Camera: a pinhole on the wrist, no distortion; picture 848 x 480 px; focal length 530.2 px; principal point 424.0 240.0 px. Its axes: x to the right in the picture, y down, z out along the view. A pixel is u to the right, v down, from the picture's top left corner.
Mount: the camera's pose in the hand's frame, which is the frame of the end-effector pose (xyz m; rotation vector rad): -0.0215 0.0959 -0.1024 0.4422 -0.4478 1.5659
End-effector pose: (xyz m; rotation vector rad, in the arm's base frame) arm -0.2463 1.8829 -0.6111 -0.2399 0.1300 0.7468
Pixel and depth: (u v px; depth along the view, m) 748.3 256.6 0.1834
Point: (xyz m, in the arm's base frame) -0.3279 1.9578 -0.5121
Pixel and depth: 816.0 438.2 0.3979
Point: -0.4500 1.9563 -0.2211
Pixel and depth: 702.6 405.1 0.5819
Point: -0.4061 1.9142 -0.0441
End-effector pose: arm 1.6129 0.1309 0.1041 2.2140 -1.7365 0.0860
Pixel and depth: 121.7 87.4 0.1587
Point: 1.6835 0.1216 0.1127
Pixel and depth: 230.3 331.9 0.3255
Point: 1.7510 0.2029 -0.0543
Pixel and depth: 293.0 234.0 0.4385
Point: 1.7984 0.1258 -0.1463
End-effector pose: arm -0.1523 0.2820 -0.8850 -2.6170 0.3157 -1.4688
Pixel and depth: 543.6 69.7 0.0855
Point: -0.1741 0.2150 -0.8841
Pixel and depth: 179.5 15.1 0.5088
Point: 0.1720 0.5886 -0.7434
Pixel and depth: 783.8 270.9 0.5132
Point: 0.2445 0.1891 -1.2285
